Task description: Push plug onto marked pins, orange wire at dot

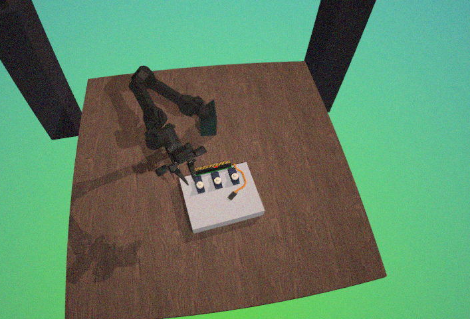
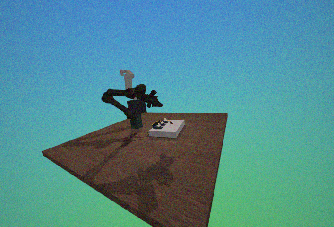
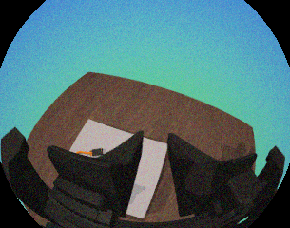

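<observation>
Now: gripper tip 180 mm above the red band, 160 mm past it and 110 mm to the right of it. The rest, counted from my gripper tip: grey printed holder: 230 mm below, 120 mm to the left.
</observation>
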